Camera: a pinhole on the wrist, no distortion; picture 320 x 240 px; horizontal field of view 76.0 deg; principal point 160.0 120.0 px. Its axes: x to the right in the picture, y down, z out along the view. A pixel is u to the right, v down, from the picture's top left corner.
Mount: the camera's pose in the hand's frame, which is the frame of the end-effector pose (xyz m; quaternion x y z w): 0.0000 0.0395 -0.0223 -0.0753 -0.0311 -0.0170 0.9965
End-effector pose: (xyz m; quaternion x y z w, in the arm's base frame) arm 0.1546 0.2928 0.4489 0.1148 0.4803 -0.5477 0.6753
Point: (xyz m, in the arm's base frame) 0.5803 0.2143 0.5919
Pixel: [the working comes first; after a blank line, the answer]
In the camera's frame: -0.0703 0.1784 0.4082

124.7 209.5
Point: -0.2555 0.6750 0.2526
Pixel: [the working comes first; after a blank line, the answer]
In the camera's frame: -0.0939 -0.0904 -0.5681

behind the camera
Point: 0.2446 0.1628 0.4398
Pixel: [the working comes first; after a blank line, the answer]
In the camera's frame: 0.0933 -0.0277 0.1450

291.7 80.9
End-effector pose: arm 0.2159 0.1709 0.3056 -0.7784 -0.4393 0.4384 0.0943
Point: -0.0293 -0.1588 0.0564
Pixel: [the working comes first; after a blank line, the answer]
In the camera's frame: -0.1351 0.0692 0.4627

100.2 150.6
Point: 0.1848 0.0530 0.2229
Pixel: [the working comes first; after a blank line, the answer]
In the camera's frame: -0.0415 0.0352 0.1333

96.3 174.0
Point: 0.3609 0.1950 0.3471
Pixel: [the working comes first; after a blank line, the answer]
In the camera's frame: 0.0188 0.0299 -0.1176

behind the camera
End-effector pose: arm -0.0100 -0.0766 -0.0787 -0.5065 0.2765 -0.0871 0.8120
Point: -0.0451 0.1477 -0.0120
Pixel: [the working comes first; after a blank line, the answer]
In the camera's frame: -0.1350 -0.0225 0.2075

26.8 97.8
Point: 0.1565 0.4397 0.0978
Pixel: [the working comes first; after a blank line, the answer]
In the camera's frame: -0.1064 -0.0636 0.5756

122.1 97.4
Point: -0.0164 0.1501 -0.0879
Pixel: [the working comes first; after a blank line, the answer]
In the camera's frame: -0.0872 0.0431 0.2062

73.4 162.9
